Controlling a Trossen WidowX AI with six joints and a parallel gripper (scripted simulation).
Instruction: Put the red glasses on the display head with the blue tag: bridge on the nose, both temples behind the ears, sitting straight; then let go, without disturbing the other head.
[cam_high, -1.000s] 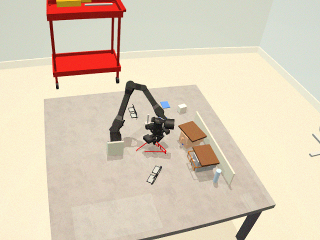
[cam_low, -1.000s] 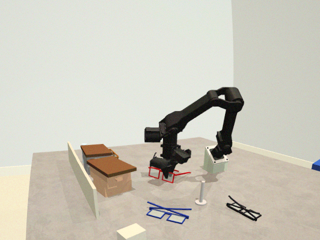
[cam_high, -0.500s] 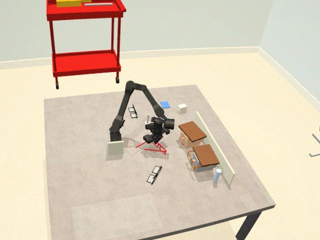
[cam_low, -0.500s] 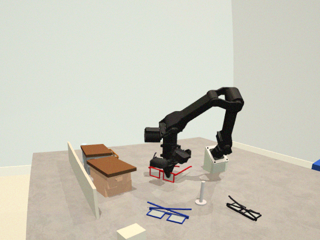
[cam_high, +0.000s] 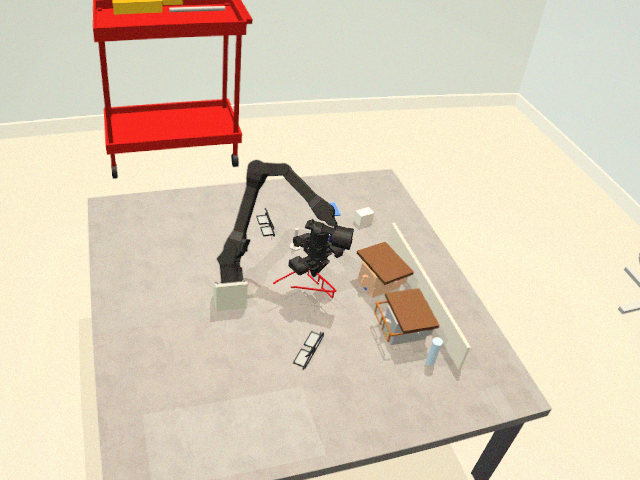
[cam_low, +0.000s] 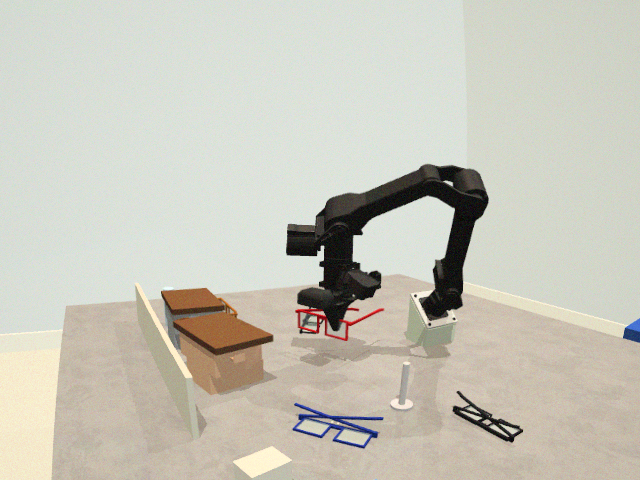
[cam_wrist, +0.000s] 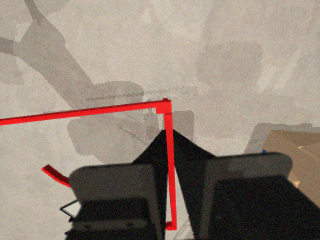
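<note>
Now: the white post 23 cm to the left of my gripper tip and 5 cm below it. From my gripper tip the other things lie so: skin-coloured display head 22 cm ahead, 1 cm to the right, 2 cm below; cream cube 30 cm ahead, 34 cm to the left, 5 cm below; cream board 36 cm ahead, 11 cm to the right, 2 cm below.
</note>
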